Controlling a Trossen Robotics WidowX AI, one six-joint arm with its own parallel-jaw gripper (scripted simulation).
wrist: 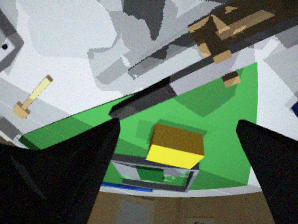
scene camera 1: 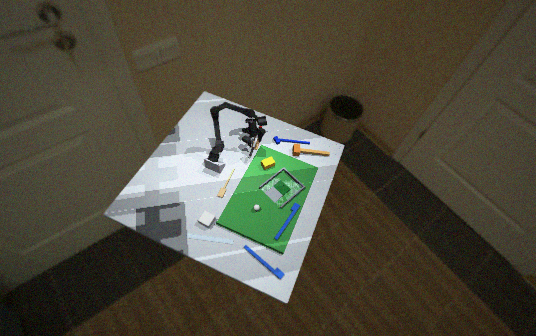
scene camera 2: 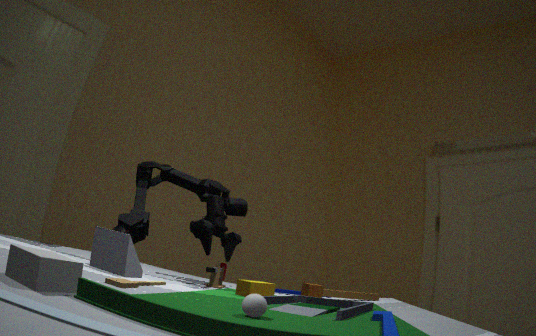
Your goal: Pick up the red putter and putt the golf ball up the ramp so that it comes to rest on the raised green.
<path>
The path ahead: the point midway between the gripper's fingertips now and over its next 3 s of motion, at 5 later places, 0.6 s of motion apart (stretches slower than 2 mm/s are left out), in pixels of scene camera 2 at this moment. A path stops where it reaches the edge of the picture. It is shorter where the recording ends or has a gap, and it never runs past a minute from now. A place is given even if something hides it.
My gripper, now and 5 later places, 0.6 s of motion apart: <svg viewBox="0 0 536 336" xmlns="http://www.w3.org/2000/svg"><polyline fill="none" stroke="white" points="218,258 212,258 211,269 210,277 210,279 212,259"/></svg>
</path>
